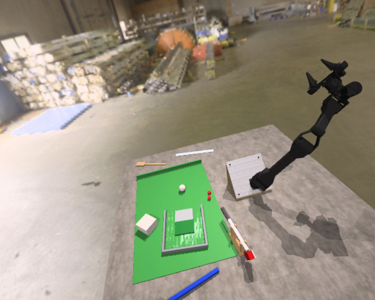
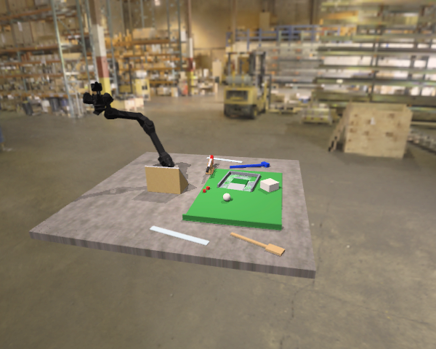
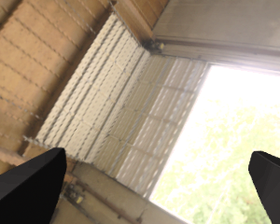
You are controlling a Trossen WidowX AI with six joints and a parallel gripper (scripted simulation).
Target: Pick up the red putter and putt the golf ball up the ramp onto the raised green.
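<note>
Now: gripper tip 560 mm short of the red putter, 350 mm to the right of it and 550 mm above it. Round my gripper tip: white golf ball (750 mm ahead, 70 mm to the right, 580 mm below); wooden stand (560 mm ahead, 370 mm to the left, 570 mm below); green mat (820 mm ahead, 50 mm to the left, 610 mm below).
</note>
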